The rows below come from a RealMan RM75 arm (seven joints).
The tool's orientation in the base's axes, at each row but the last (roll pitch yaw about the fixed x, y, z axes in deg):
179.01, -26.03, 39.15
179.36, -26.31, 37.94
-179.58, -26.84, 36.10
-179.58, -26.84, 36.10
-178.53, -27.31, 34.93
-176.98, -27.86, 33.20
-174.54, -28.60, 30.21
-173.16, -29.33, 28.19
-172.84, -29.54, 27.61
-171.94, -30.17, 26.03
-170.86, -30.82, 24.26
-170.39, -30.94, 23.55
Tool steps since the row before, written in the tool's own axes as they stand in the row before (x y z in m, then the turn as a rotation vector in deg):
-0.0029, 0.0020, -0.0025, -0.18, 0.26, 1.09
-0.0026, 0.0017, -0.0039, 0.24, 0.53, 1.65
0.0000, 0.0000, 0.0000, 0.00, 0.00, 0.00
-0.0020, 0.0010, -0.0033, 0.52, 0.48, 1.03
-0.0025, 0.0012, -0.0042, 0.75, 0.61, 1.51
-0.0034, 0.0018, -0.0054, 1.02, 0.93, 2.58
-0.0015, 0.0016, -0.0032, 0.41, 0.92, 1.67
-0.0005, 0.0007, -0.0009, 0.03, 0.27, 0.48
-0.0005, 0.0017, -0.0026, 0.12, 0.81, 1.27
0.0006, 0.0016, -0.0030, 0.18, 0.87, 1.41
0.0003, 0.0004, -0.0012, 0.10, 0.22, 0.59
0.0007, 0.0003, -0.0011, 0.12, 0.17, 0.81
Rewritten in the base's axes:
-0.0016, -0.0039, 0.0010, 0.42, -0.02, -1.05
-0.0022, -0.0038, 0.0024, 1.08, 0.15, -1.37
0.0000, 0.0000, 0.0000, 0.00, 0.00, 0.00
-0.0020, -0.0028, 0.0020, 1.03, 0.17, -0.69
-0.0026, -0.0034, 0.0026, 1.45, 0.31, -1.01
-0.0034, -0.0047, 0.0031, 2.22, 0.50, -1.84
-0.0014, -0.0030, 0.0019, 1.42, -0.05, -1.34
-0.0004, -0.0011, 0.0005, 0.34, -0.06, -0.43
-0.0005, -0.0025, 0.0018, 0.99, -0.21, -1.12
0.0001, -0.0022, 0.0027, 1.12, -0.19, -1.22
0.0000, -0.0007, 0.0011, 0.42, 0.05, -0.48
0.0003, -0.0004, 0.0012, 0.50, 0.18, -0.65

